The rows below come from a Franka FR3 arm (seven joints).
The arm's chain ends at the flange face. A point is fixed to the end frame.
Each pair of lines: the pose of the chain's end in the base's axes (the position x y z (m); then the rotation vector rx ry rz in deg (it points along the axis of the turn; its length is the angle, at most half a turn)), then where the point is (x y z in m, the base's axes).
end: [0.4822 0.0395 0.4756 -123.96 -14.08 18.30]
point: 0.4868 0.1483 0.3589
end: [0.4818 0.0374 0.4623 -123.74 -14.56 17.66]
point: 0.4874 0.1469 0.3463
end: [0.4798 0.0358 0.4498 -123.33 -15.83 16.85]
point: 0.4862 0.1465 0.3350
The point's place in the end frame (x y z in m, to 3 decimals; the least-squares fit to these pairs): 0.052 0.034 0.147
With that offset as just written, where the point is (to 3 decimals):
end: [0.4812 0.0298 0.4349 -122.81 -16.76 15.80]
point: 0.489 0.142 0.322
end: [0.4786 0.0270 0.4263 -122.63 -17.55 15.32]
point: 0.487 0.140 0.314
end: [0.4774 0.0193 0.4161 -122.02 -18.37 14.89]
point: 0.486 0.133 0.305
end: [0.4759 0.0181 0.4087 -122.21 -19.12 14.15]
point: 0.485 0.132 0.297
